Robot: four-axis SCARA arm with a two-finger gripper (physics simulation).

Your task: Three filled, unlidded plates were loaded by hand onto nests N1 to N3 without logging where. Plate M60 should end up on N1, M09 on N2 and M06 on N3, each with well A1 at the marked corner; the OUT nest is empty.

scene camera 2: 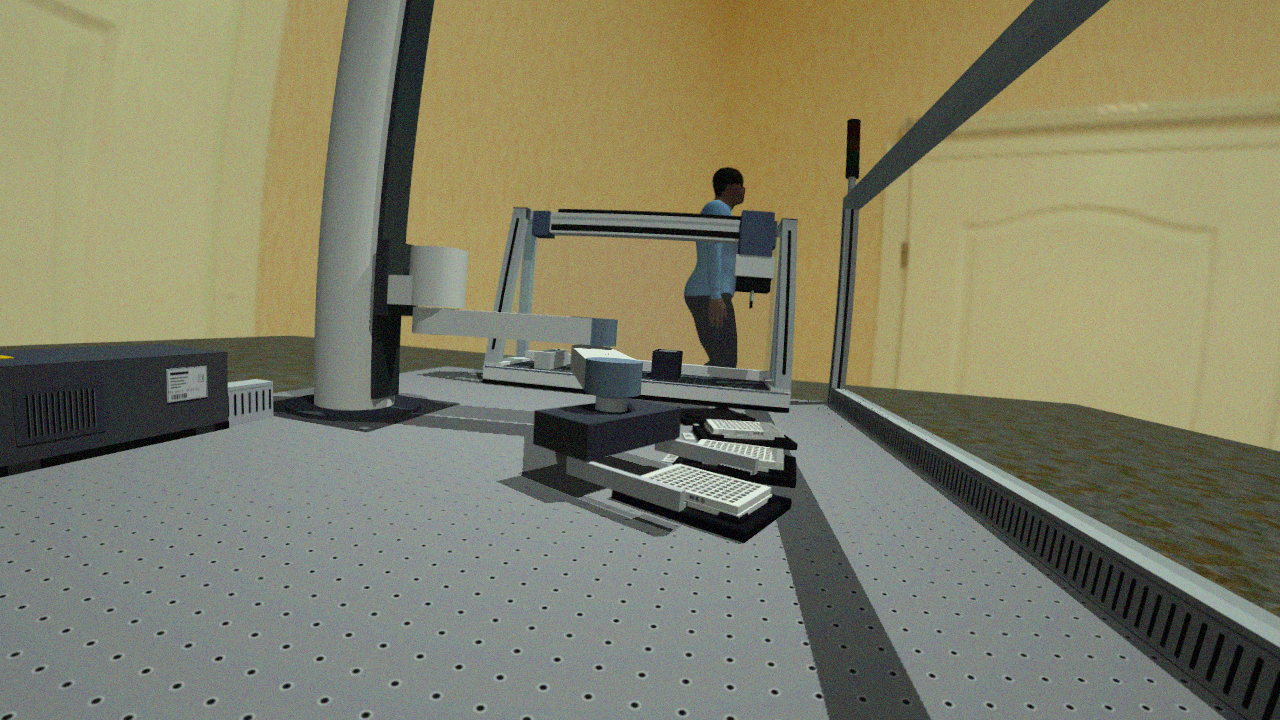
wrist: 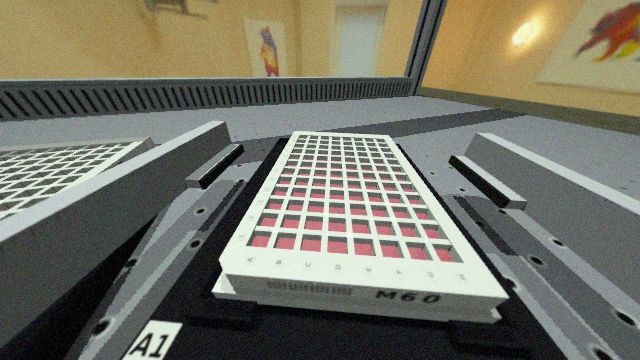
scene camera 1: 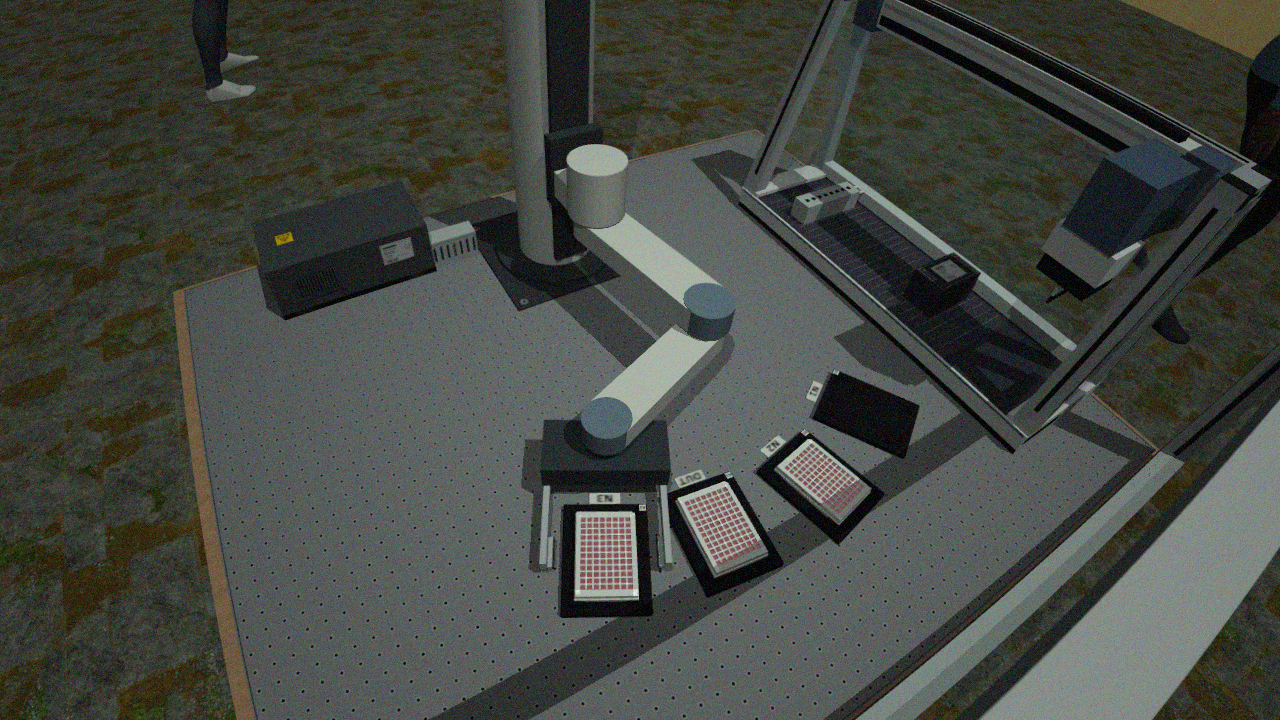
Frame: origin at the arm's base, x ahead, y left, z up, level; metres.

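Seen in the pictures: gripper, fingertip midpoint: [scene camera 2: 724, 481] [wrist: 344, 141] [scene camera 1: 606, 566]; arm's base, origin of the base link: [scene camera 2: 354, 412] [scene camera 1: 555, 249].
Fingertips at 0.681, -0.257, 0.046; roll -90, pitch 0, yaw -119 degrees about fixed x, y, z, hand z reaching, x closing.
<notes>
Offsets run from my fingertips to a thing's top centre, as dx, dy, dz. "*": to the spot under its first point.
Plate M60 {-0.021, +0.012, -0.007} [scene camera 1: 605, 573] [scene camera 2: 711, 488] [wrist: 350, 217] is white with pink-filled wells and lies on nest N3 {* +0.045, -0.024, -0.022} [scene camera 1: 606, 609]. Its A1 well is at the near left in the wrist view, the same corner as the nest's A1 tag {* -0.061, +0.096, -0.021} [wrist: 152, 341]. My gripper [scene camera 1: 605, 551] [wrist: 344, 141] is open, low around M60, one finger along each long side with gaps. A second filled plate {+0.023, +0.176, -0.007} [scene camera 1: 718, 526] [wrist: 55, 172] lies on the OUT nest {* +0.099, +0.174, -0.022} [scene camera 1: 750, 572], a third plate {+0.039, +0.361, -0.007} [scene camera 1: 823, 477] on nest N2 {* +0.120, +0.331, -0.022} [scene camera 1: 842, 532]; their labels are unreadable. Nest N1 {-0.028, +0.531, -0.016} [scene camera 1: 865, 413] is empty.
The OUT nest's plate is close beside one finger. A gantry frame [scene camera 1: 881, 313] stands beyond N1. A dark box {* -0.723, -0.147, +0.081} [scene camera 1: 344, 246] [scene camera 2: 111, 402] stands left of the arm's column [scene camera 1: 534, 134] [scene camera 2: 349, 205]. A slotted rail [scene camera 2: 1056, 537] [wrist: 200, 93] runs along the table's edge.
</notes>
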